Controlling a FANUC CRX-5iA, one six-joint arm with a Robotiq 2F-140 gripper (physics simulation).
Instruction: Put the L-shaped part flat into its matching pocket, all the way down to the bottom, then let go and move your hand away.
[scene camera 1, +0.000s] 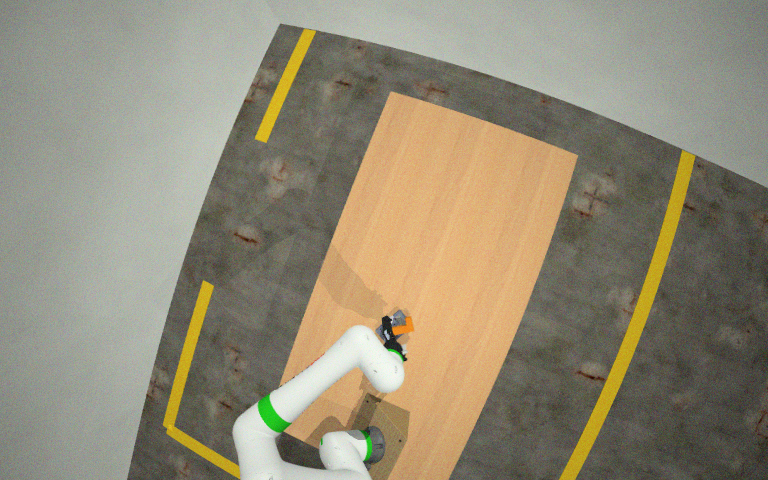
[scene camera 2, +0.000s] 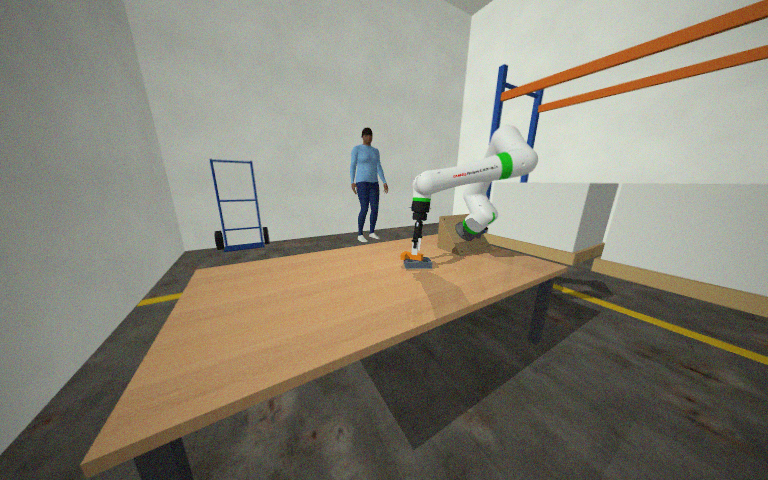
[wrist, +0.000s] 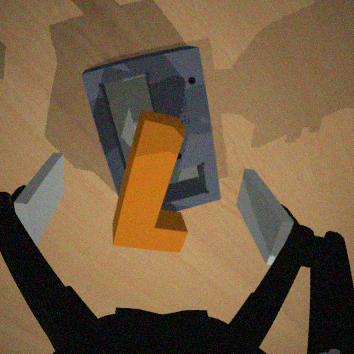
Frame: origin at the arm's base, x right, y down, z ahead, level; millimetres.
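Seen in the pictures: gripper, fingertip midpoint: (scene camera 1: 396, 331) (scene camera 2: 415, 252) (wrist: 152, 179); arm's base at its link origin: (scene camera 1: 373, 444) (scene camera 2: 464, 231).
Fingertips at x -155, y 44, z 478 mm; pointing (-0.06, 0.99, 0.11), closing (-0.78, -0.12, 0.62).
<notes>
Offsets run from my fingertips to a thing's middle. Level surfaces: height alone.
The orange L-shaped part {dx +2, dy +24, dz +22 mm} (scene camera 1: 404, 326) (scene camera 2: 408, 256) (wrist: 144, 185) lies across the top of the blue-grey pocket block {dx -15, dy +57, dz -5 mm} (scene camera 1: 399, 313) (scene camera 2: 419, 264) (wrist: 201, 112), not inside its pocket. In the wrist view its long arm covers part of the L-shaped pocket, turned away from the pocket's line, and its short foot sticks out past the block's near edge. Any tilt of the part is hard to tell. My gripper (scene camera 2: 415, 251) (wrist: 152, 179) is open and empty, its two pads wide apart, one on each side of the part in the wrist view. The part hides the middle of the pocket.
The block stands on the wooden table {dy +75 mm} (scene camera 1: 470, 186) (scene camera 2: 271, 316). The robot's base is fixed to a brown mounting block (scene camera 1: 396, 421) (scene camera 2: 450, 234) behind. A person (scene camera 2: 366, 166) stands beyond the table, with a blue hand truck (scene camera 2: 237, 200) to the left.
</notes>
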